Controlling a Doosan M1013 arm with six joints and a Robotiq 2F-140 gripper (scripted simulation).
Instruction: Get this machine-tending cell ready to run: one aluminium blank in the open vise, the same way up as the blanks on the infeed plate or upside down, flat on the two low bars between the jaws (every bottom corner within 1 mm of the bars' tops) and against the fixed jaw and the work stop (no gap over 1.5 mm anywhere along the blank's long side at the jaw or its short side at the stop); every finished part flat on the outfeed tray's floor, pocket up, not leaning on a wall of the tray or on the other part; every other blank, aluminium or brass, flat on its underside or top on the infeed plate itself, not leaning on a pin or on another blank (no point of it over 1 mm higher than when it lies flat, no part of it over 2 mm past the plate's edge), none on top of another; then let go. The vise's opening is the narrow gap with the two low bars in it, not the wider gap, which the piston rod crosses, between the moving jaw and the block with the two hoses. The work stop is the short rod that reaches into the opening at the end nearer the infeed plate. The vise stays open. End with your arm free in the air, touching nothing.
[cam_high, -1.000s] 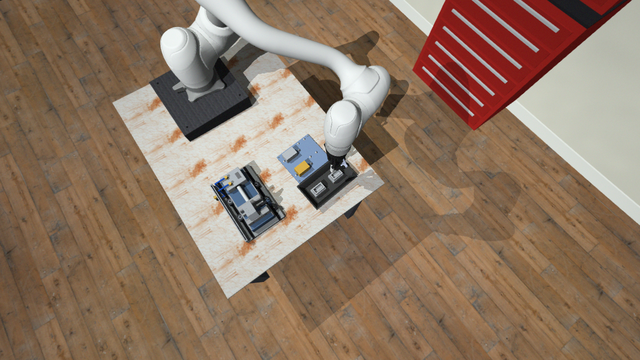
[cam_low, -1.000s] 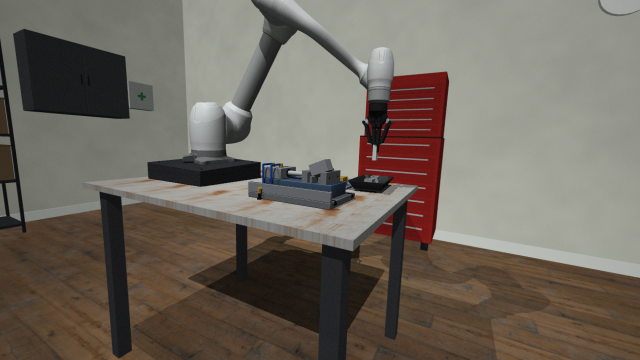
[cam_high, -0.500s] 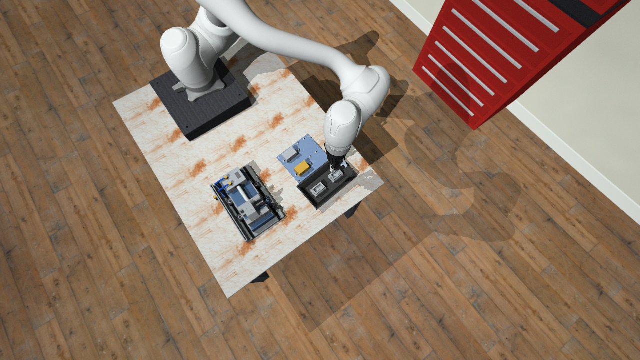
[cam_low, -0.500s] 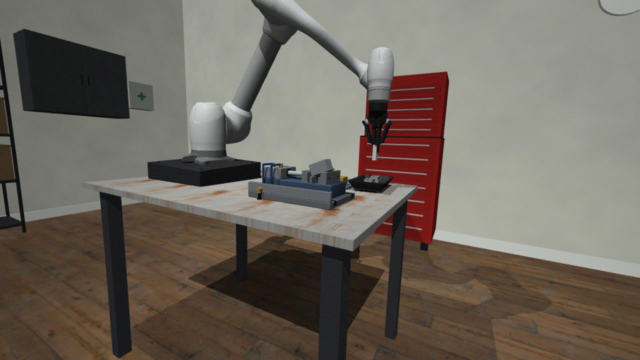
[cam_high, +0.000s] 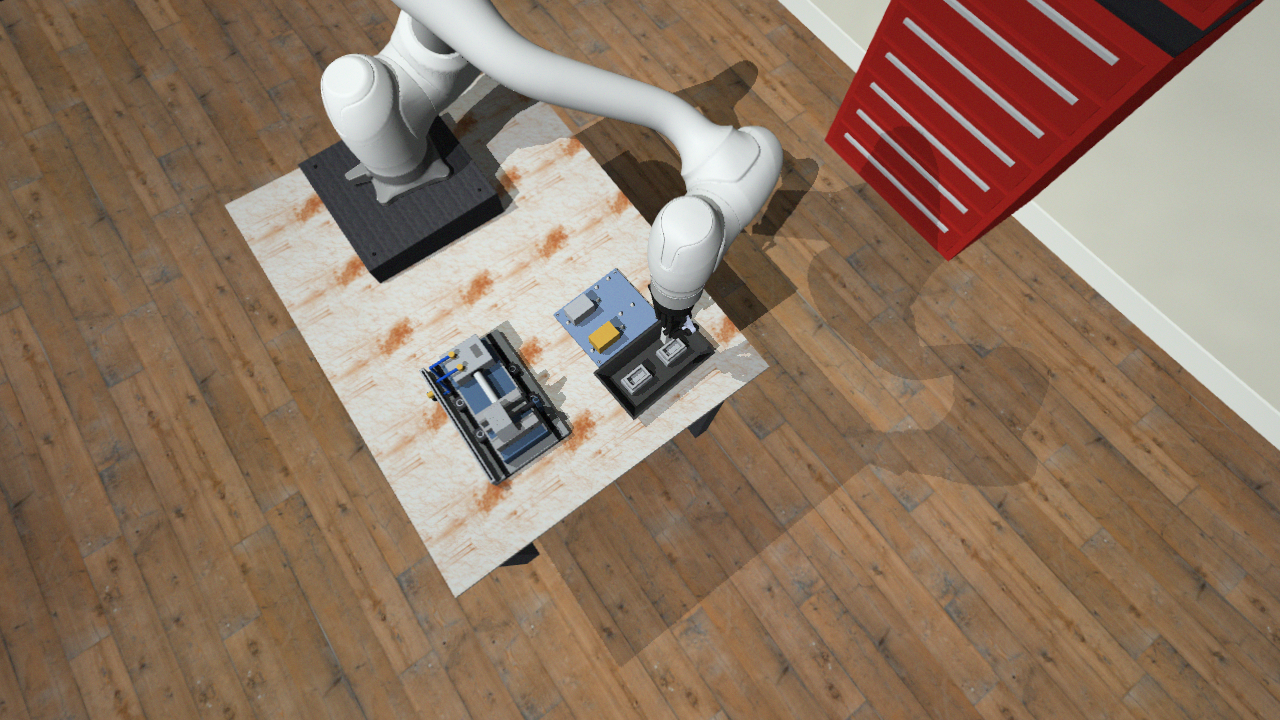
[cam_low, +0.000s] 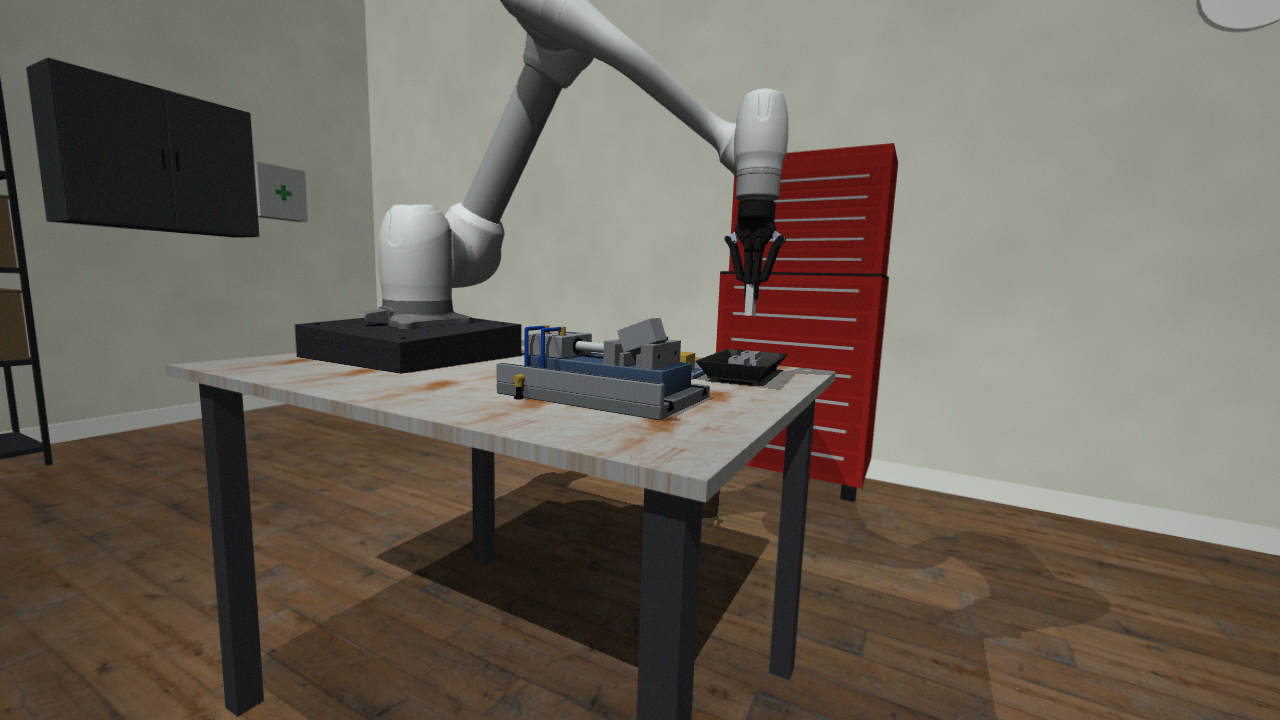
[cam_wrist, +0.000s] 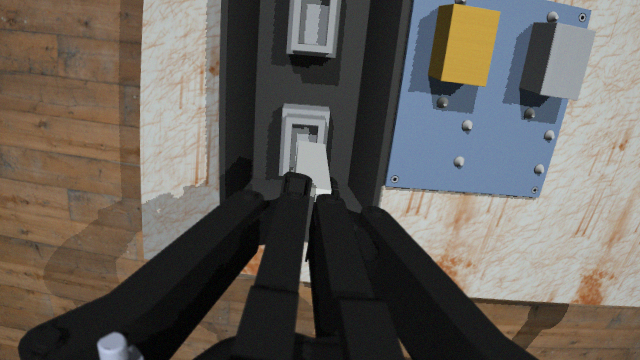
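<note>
Now: hand 380 mm to the left of the aluminium blank and 50 mm above it. The rest, counted from my hand: work stop 320 mm to the right, 70 mm below, 10 mm behind; then brass blank 130 mm below, 100 mm to the right, 100 mm behind; then infeed plate 160 mm below, 150 mm behind, 70 mm to the right.
</note>
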